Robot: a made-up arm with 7 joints.
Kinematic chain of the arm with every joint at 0, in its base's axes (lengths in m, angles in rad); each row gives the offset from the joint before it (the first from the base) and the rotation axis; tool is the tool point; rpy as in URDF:
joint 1: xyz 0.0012 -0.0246 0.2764 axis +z
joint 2: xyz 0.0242 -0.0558 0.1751 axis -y
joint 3: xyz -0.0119 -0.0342 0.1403 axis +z
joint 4: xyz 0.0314 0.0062 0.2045 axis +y
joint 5: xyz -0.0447 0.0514 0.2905 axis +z
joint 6: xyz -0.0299 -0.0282 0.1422 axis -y
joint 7: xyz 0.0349 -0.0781 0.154 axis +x
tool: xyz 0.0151 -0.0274 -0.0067 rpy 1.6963 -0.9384 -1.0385
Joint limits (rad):
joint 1: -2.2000..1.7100
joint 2: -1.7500..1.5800
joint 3: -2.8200..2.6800
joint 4: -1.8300..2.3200
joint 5: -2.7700..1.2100
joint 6: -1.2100..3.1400
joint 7: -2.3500..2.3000
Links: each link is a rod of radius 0.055 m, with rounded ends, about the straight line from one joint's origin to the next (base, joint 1, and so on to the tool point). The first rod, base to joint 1, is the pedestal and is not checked.
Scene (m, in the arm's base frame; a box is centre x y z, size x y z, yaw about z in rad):
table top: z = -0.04
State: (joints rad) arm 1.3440 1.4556 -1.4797 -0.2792 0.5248 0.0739 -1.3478
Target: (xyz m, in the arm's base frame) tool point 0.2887 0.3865 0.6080
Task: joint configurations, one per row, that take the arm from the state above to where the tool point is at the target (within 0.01 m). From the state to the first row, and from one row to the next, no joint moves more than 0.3 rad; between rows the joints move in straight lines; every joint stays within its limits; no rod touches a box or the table.
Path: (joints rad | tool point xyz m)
1: 1.1825 1.2267 -1.6560 -0.5280 0.4537 0.1403 -1.3609 | -0.4848 -0.7083 0.7110
2: 1.0210 0.9978 -1.8324 -0.7768 0.3826 0.2066 -1.3741 | -0.5927 -0.3706 0.9036
3: 0.8595 0.7690 -2.0087 -1.0256 0.3115 0.2730 -1.3872 | -0.5079 0.0060 1.0112
4: 0.6980 0.5401 -2.1850 -1.2743 0.2404 0.3394 -1.4004 | -0.2606 0.3046 0.9916
5: 0.5364 0.3112 -2.3613 -1.5231 0.1693 0.4058 -1.4135 | 0.0484 0.4368 0.8427
6: 0.3749 0.0823 -2.5377 -1.7719 0.0982 0.4721 -1.4267 | 0.2887 0.3865 0.6080

